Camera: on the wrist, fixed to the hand. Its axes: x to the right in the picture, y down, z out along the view.
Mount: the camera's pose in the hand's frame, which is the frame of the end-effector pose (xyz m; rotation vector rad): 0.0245 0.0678 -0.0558 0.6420 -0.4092 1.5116
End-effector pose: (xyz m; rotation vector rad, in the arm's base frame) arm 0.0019 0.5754 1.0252 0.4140 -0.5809 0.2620
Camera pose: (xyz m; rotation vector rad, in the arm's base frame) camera 0.0243 0.6634 1.0176 0.5793 -1.1394 1.8782
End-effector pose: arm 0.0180 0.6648 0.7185 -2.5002 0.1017 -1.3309
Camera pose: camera -0.0084 0.5823 0.7469 -1.3424 1.0091 -0.1297
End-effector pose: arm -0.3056 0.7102 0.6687 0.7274 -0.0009 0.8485
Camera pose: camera -0.3508 0.7893 0.6727 1.5198 -0.7575 2.1627
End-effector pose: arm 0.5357 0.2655 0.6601 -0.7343 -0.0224 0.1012
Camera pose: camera 0.5575 0.2807 0.5729 0.0640 0.1748 1.6228
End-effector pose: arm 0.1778 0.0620 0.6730 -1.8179 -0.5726 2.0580
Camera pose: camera 0.2310 0.0200 0.6120 1.0455 -1.2920 -2.1052
